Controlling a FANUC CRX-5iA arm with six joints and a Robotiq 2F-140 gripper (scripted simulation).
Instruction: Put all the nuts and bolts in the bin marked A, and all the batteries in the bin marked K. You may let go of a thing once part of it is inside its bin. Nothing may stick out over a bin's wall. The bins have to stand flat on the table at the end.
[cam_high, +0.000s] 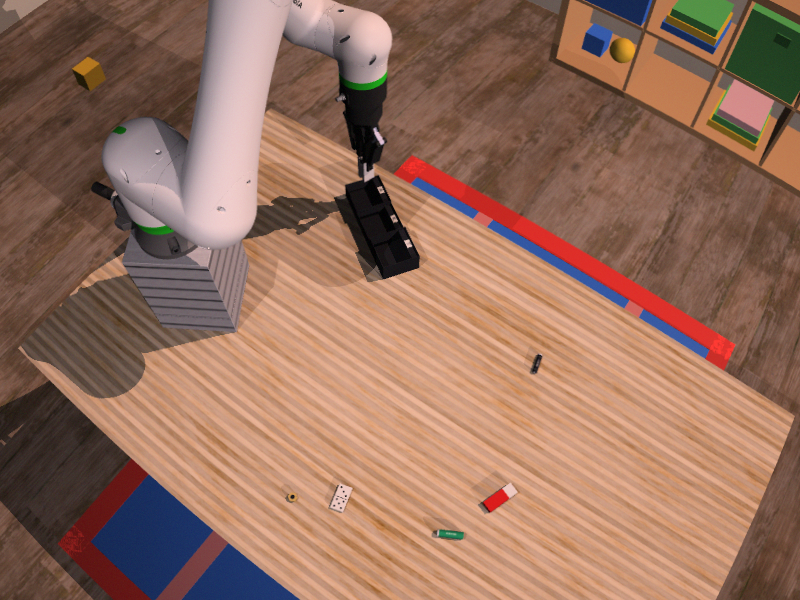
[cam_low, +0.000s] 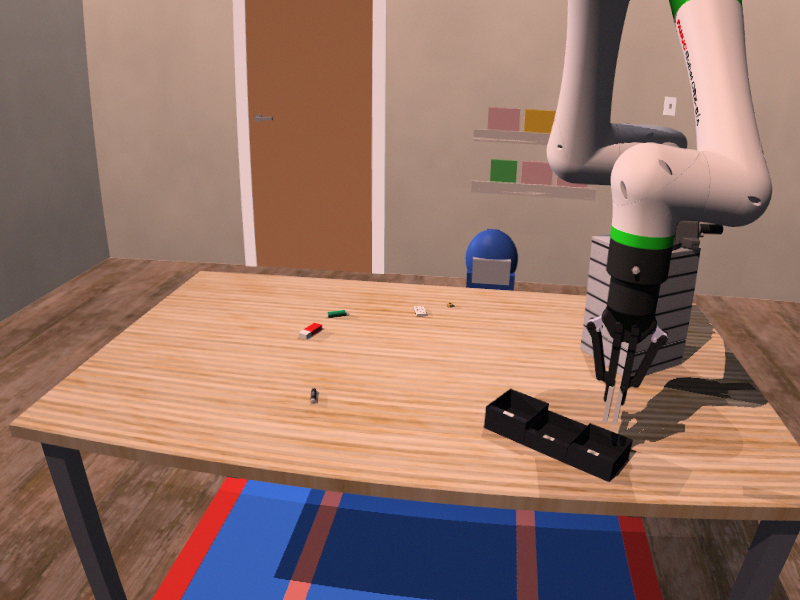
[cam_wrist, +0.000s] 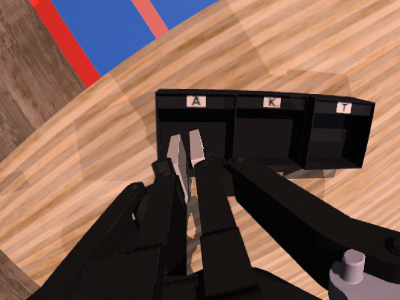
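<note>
My gripper is now 510 mm short of the dark battery, 210 mm to the left of it and 120 mm above it. Round my hand: white domino: 640 mm to the right, 290 mm ahead, 120 mm below; three joined black bins: 100 mm below, 70 mm ahead, 60 mm to the right; brass nut: 680 mm to the right, 210 mm ahead, 120 mm below.
</note>
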